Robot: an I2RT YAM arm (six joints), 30 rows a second.
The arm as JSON. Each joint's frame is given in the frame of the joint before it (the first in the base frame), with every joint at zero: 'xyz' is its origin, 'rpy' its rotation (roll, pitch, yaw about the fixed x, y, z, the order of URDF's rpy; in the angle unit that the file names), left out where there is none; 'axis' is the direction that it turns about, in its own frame. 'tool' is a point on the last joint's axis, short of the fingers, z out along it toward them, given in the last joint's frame.
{
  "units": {
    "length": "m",
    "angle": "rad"
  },
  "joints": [
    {
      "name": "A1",
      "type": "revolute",
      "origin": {
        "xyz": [
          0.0,
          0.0,
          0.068
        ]
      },
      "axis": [
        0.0,
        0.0,
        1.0
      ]
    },
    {
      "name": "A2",
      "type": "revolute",
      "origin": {
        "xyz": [
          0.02,
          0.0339,
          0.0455
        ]
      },
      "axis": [
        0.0,
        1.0,
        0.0
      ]
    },
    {
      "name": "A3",
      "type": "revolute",
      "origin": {
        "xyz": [
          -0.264,
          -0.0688,
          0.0
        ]
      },
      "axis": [
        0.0,
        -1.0,
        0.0
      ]
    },
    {
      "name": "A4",
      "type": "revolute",
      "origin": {
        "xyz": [
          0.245,
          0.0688,
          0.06
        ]
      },
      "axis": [
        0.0,
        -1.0,
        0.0
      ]
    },
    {
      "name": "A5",
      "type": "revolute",
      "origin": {
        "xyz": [
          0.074,
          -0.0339,
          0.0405
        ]
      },
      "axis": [
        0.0,
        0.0,
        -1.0
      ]
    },
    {
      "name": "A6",
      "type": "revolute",
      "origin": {
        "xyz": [
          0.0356,
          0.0,
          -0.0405
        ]
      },
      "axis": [
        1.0,
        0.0,
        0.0
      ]
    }
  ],
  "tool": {
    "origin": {
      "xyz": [
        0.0,
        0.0,
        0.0
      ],
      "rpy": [
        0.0,
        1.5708,
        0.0
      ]
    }
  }
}
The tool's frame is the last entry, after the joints.
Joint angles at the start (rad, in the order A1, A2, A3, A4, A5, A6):
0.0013, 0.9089, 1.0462, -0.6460, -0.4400, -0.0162
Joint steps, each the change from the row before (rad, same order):
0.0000, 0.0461, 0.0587, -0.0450, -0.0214, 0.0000
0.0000, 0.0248, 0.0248, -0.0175, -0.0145, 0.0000
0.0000, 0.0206, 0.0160, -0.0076, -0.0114, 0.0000
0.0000, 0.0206, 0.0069, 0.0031, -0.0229, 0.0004
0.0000, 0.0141, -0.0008, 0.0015, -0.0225, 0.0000
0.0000, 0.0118, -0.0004, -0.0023, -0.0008, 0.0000
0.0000, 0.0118, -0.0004, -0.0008, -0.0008, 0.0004
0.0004, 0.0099, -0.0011, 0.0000, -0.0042, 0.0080
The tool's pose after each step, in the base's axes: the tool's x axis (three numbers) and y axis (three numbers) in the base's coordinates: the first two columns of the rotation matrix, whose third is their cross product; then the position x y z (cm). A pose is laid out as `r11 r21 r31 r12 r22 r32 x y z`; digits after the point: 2 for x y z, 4 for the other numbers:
-0.5088 -0.0152 -0.8607 -0.3911 0.8948 0.2154 19.15 1.61 37.04
-0.5236 -0.0151 -0.8518 -0.3982 0.8882 0.2290 19.58 1.66 37.26
-0.5338 -0.0150 -0.8455 -0.4039 0.8830 0.2393 19.99 1.69 37.36
-0.5427 -0.0145 -0.8398 -0.4179 0.8720 0.2550 20.48 1.77 37.25
-0.5536 -0.0143 -0.8327 -0.4306 0.8608 0.2715 20.83 1.84 37.00
-0.5656 -0.0143 -0.8245 -0.4271 0.8604 0.2780 21.11 1.84 36.74
-0.5764 -0.0140 -0.8170 -0.4238 0.8600 0.2843 21.41 1.84 36.50
-0.5887 -0.0074 -0.8083 -0.4192 0.8577 0.2975 21.65 1.86 36.27

